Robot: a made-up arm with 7 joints.
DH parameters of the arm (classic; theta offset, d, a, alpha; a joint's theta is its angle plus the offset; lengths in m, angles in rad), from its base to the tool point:
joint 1: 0 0.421 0 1.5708
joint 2: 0 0.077 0 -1.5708
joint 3: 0 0.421 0.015 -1.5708
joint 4: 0 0.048 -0.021 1.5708
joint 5: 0 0.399 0 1.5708
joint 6: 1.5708 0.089 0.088 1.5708
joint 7: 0 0.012 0 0
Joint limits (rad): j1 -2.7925..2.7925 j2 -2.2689..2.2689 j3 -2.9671..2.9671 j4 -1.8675..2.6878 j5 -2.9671..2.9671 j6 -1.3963..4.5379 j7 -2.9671..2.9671
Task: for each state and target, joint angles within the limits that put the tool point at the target. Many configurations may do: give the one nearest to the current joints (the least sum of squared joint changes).
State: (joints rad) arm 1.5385 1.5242 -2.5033 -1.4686 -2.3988 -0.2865 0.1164
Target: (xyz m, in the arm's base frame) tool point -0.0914 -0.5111 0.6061
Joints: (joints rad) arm 1.7561 2.0754 -2.3877 -1.5118 -2.3605 -0.3626 0.1164
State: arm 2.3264 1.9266 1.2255 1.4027 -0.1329 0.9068 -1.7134
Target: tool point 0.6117 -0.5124 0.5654
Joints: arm 2.6969 1.6644 0.9915 0.9900 -0.1690 0.8953 -1.7134
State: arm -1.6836 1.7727 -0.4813 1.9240 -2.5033 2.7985 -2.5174
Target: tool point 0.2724 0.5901 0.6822
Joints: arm -2.1157 1.6557 -0.4618 1.1016 -2.2361 2.6490 -2.5174
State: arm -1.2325 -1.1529 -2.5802 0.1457 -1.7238 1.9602 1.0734
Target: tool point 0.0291 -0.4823 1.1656
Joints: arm -1.0233 -0.5057 -2.6900 0.3230 -1.6593 1.3873 1.0734
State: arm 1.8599 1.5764 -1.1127 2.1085 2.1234 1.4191 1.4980
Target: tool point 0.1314 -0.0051 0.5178
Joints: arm 1.6682 1.6903 -0.8919 2.6843 2.3105 1.5695 1.4980
